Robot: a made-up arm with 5 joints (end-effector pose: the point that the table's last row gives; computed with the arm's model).
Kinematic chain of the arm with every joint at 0, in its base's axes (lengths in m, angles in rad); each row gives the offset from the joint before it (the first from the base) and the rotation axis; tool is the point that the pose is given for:
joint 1: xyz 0 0 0.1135 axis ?
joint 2: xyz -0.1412 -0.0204 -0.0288 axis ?
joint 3: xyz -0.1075 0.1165 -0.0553 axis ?
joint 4: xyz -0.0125 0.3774 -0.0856 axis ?
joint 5: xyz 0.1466 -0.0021 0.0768 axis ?
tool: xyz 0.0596 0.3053 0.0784
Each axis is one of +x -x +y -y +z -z.
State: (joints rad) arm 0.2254 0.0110 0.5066 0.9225 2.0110
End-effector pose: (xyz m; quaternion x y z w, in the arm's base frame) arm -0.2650 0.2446 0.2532 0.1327 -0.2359 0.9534 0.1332
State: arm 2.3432 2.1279 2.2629 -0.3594 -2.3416
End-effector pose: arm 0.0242 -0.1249 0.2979 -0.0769 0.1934 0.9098 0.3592
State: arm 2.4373 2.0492 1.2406 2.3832 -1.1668
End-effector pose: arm 0.1136 0.2961 -0.5056 -0.3213 0.4984 -0.0797 0.8012
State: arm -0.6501 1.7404 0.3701 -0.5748 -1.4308
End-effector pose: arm -0.0051 -0.3037 0.1369 -0.4725 -0.1165 0.8310 0.2695
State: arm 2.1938 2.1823 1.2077 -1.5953 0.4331
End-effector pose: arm 0.2446 -0.2565 0.0791 -0.5025 -0.2007 -0.8147 0.2086
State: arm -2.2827 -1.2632 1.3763 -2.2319 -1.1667
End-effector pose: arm 0.2550 -0.3374 -0.0482 0.4331 -0.1469 -0.6796 0.5736
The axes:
joint 1: +y
joint 2: -z
joint 3: +x
joint 4: +z
joint 5: +z

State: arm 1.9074 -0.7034 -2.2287 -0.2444 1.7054
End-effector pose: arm -0.3465 -0.2693 0.5430 0.1652 -0.3608 -0.9054 0.1510
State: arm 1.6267 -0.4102 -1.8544 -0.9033 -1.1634
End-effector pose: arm -0.1632 0.2149 0.1380 -0.5005 -0.2247 -0.1141 0.8282
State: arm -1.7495 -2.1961 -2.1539 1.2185 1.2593
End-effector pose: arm 0.3697 -0.2678 0.2137 0.8211 -0.3315 0.4500 0.1159
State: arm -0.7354 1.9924 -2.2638 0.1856 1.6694
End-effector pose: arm 0.2145 0.2681 -0.2538 0.3024 0.6403 0.0852 0.7009
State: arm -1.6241 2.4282 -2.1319 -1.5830 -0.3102
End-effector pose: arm 0.1953 -0.2179 -0.0407 0.2891 -0.3544 0.8891 0.0172
